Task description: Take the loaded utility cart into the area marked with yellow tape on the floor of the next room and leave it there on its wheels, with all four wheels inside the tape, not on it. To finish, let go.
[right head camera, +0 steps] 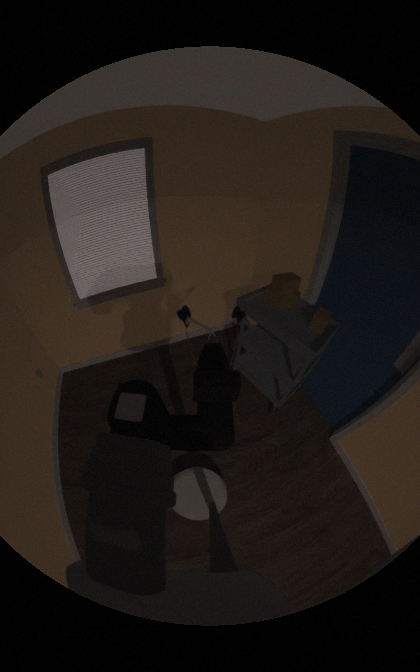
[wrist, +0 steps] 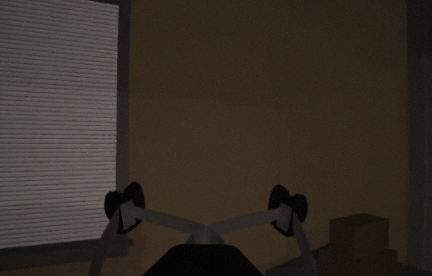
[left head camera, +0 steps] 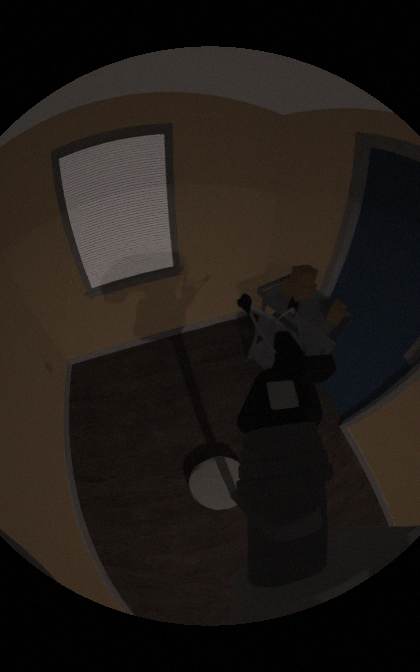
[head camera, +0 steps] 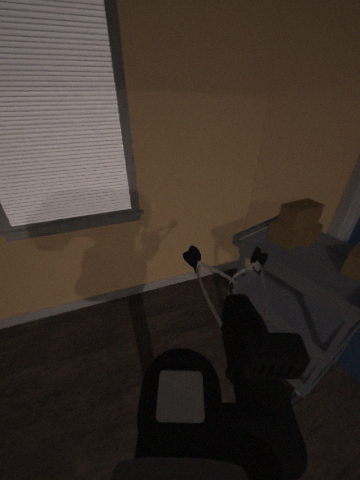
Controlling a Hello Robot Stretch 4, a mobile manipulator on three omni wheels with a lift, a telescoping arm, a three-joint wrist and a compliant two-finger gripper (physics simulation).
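Places are measured from the robot's base along level axes (x back, y left, z down), in metres.
Pixels of known places: gripper, fingertip midpoint: (wrist: pixel 207 200) (head camera: pixel 223 250).
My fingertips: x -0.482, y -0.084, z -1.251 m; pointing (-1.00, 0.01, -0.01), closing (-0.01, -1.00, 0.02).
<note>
Behind a point stands the place of what it marks.
The grey utility cart (head camera: pixel 285 265) {y -0.486, x -0.935, z -0.837 m} (left head camera: pixel 312 342) (right head camera: pixel 280 327) (wrist: pixel 295 263) {y -0.415, x -1.272, z -0.833 m} stands upright, right of my gripper. Two brown boxes (head camera: pixel 301 215) {y -0.634, x -1.195, z -0.973 m} (left head camera: pixel 302 280) (right head camera: pixel 285 287) (wrist: pixel 358 232) {y -0.617, x -1.187, z -0.980 m} are stacked at its far end; another box (left head camera: pixel 336 311) (right head camera: pixel 320 320) lies nearer its right side. My gripper (head camera: pixel 225 258) {y -0.085, x -0.482, z -1.251 m} (left head camera: pixel 269 304) (right head camera: pixel 211 314) (wrist: pixel 207 200) {y -0.085, x -0.482, z -1.251 m} is open and empty, its fingers wide apart. It points at the wall beside the cart. In the head view the right finger overlaps the cart's near left corner; contact cannot be told. The yellow tape does not show.
A tan wall with a blind-covered window (head camera: pixel 65 110) {y 0.650, x -1.473, z -1.456 m} (left head camera: pixel 120 210) (right head camera: pixel 102 225) (wrist: pixel 55 125) {y 0.638, x -1.477, z -1.373 m} stands ahead and left. A grey door frame (left head camera: pixel 348 225) (right head camera: pixel 328 225) rises behind the cart's right side, with blue beyond it. A tan wall (left head camera: pixel 390 465) (right head camera: pixel 385 480) stands at right.
</note>
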